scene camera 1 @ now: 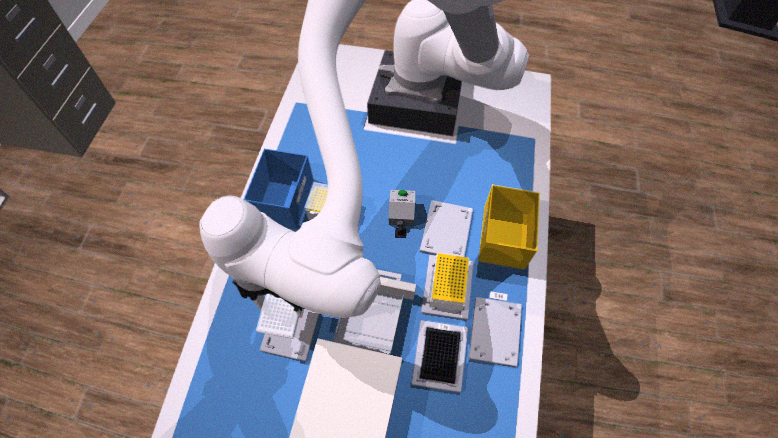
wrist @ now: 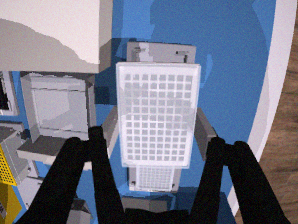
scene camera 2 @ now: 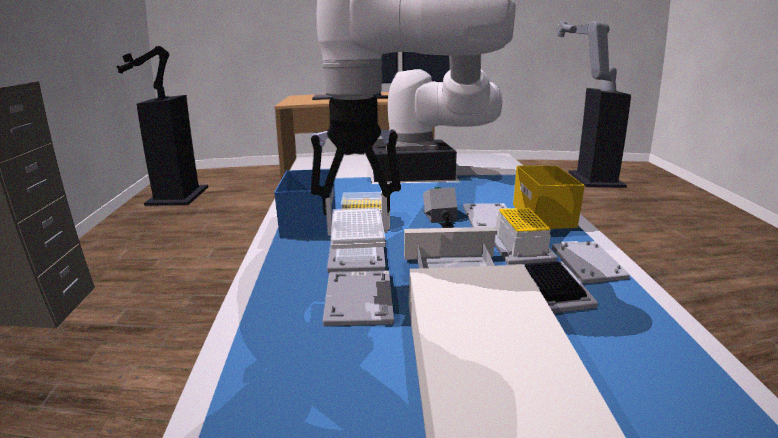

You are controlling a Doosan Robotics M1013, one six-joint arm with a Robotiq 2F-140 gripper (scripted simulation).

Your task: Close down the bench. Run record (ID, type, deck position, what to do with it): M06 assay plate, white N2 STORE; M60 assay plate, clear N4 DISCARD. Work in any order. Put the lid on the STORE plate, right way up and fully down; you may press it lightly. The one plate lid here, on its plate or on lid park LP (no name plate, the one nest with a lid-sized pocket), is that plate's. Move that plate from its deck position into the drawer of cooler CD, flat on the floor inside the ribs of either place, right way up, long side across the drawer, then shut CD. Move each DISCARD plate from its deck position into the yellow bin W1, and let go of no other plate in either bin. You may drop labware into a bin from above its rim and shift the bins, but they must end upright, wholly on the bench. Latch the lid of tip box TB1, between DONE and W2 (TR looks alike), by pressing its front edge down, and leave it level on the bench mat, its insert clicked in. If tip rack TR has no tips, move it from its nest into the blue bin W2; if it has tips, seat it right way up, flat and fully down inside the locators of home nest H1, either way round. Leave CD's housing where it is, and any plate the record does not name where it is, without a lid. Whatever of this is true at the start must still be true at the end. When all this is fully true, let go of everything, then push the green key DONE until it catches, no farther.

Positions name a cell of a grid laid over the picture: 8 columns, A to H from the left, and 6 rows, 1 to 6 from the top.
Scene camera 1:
tip rack TR: E4
black plate: E6
cooler CD: D6
clear plate lid: C5
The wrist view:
my gripper: E4
clear assay plate: D5
cooler CD: B2
clear plate lid: E3
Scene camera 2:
my gripper: D4
tip rack TR: F4
black plate: F4
cooler CD: F5
clear plate lid: D4
